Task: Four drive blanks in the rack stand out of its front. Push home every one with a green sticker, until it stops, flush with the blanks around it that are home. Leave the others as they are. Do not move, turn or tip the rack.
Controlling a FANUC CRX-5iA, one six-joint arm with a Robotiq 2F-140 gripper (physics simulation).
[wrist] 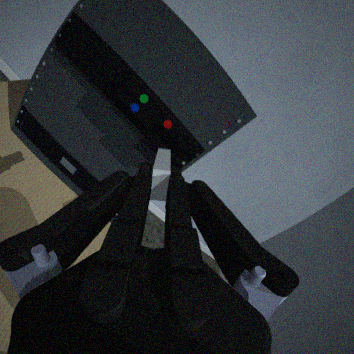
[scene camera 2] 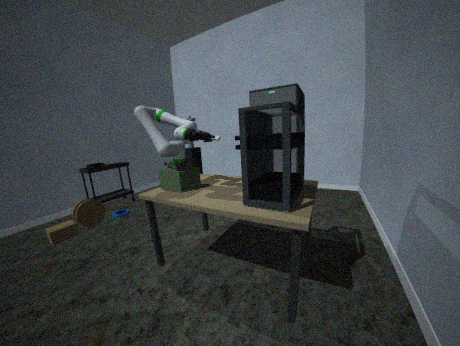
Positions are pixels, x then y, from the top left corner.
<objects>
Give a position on a dark rack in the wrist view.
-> At 95, 103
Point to a dark rack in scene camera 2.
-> At 259, 181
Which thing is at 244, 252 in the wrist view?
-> My gripper.
</objects>
